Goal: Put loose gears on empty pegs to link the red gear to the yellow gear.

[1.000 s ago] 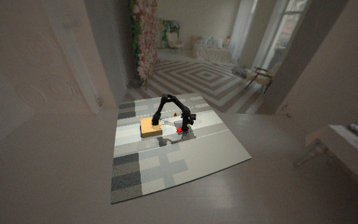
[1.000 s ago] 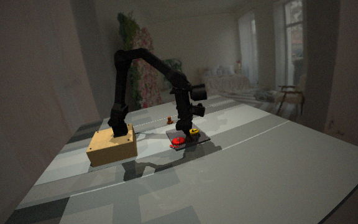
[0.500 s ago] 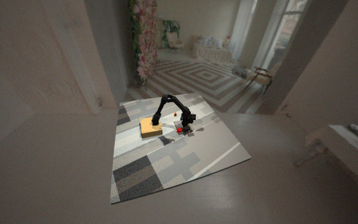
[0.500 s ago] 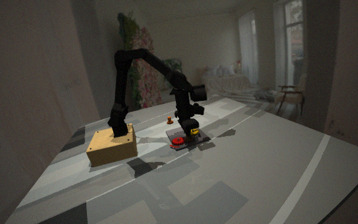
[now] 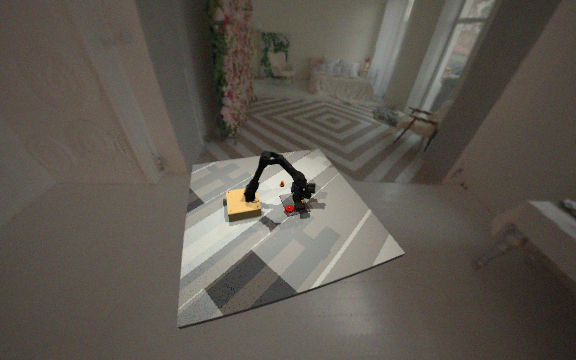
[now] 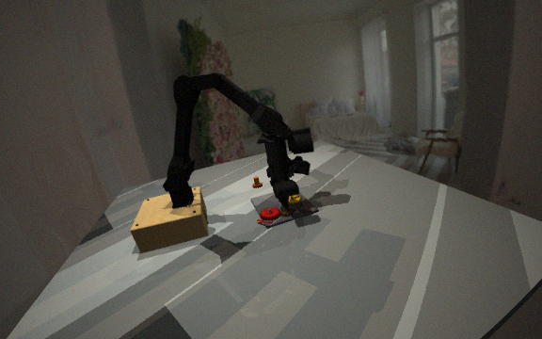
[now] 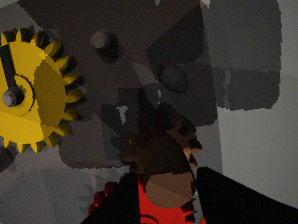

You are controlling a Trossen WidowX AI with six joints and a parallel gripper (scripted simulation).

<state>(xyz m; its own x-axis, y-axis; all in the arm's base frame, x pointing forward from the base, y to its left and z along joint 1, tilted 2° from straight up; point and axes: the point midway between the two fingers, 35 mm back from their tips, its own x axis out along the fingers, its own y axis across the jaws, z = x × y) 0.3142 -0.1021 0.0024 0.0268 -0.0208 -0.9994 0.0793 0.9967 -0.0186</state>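
Now: the red gear 5 cm behind my gripper tip, 2 cm to the left of it and 2 cm below it. Round my gripper tip: orange gear: 29 cm to the left, 4 cm behind, 2 cm below; blue gear: 23 cm to the left, 4 cm ahead, 2 cm below; yellow gear: 7 cm to the left, 4 cm ahead, 2 cm below.
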